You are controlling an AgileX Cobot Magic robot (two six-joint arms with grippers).
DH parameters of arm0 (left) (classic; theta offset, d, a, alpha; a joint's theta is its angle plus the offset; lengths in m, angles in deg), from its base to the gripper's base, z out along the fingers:
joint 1: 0 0.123 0 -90
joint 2: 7.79 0 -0.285 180
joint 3: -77.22 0 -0.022 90
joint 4: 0 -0.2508 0 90
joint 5: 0 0 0.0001 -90
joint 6: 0 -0.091 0 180
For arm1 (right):
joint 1: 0 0.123 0 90
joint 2: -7.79 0 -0.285 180
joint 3: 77.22 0 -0.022 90
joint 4: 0 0.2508 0 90
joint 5: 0 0 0.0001 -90
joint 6: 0 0.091 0 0
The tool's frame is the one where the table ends.
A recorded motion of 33 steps. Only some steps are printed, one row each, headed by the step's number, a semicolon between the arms.
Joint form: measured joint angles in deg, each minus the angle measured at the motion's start. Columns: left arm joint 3, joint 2, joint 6, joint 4, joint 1, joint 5; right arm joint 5, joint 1, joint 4, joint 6, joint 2, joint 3.
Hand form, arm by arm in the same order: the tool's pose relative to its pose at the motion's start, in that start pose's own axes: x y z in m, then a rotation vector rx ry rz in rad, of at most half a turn. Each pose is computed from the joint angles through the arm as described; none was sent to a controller.
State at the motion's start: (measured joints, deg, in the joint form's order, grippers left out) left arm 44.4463 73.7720 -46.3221 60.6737 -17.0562 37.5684; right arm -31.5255 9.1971 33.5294 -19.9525 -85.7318 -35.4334
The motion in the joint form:
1: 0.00 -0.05 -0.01 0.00 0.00 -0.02; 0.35 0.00 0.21 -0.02 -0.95 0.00
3: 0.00 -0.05 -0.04 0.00 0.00 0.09; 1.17 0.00 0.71 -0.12 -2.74 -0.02
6: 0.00 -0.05 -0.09 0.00 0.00 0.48; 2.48 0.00 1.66 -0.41 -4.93 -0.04
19: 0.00 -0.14 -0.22 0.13 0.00 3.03; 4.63 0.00 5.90 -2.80 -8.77 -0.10
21: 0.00 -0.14 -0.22 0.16 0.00 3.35; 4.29 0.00 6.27 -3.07 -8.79 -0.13
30: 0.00 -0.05 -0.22 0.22 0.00 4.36; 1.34 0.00 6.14 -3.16 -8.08 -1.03
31: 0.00 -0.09 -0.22 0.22 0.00 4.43; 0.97 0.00 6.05 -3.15 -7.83 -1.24
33: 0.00 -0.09 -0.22 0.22 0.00 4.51; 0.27 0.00 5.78 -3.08 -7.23 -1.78
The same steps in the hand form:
1: -0.0001 -0.0001 -0.0002 -0.0001 -0.0010 0.0006; -0.0002 -0.0012 0.0038 0.0030 0.0093 0.0076
3: 0.0001 -0.0002 -0.0002 0.0012 0.0004 0.0012; -0.0007 -0.0036 0.0108 0.0088 0.0234 0.0221
6: 0.0005 -0.0007 -0.0002 0.0062 0.0051 0.0020; -0.0015 -0.0066 0.0195 0.0160 0.0348 0.0421
19: 0.0031 -0.0040 -0.0007 0.0396 0.0334 0.0034; -0.0029 -0.0103 0.0348 0.0115 0.0485 0.0847
21: 0.0034 -0.0043 -0.0007 0.0439 0.0370 0.0030; -0.0027 -0.0098 0.0348 0.0063 0.0525 0.0858
30: 0.0046 -0.0053 -0.0005 0.0569 0.0499 0.0014; -0.0040 -0.0055 0.0303 -0.0201 0.0732 0.0744
31: 0.0046 -0.0055 -0.0006 0.0579 0.0502 0.0018; -0.0048 -0.0046 0.0289 -0.0237 0.0718 0.0707
33: 0.0047 -0.0056 -0.0007 0.0589 0.0512 0.0018; -0.0071 -0.0027 0.0254 -0.0303 0.0653 0.0617

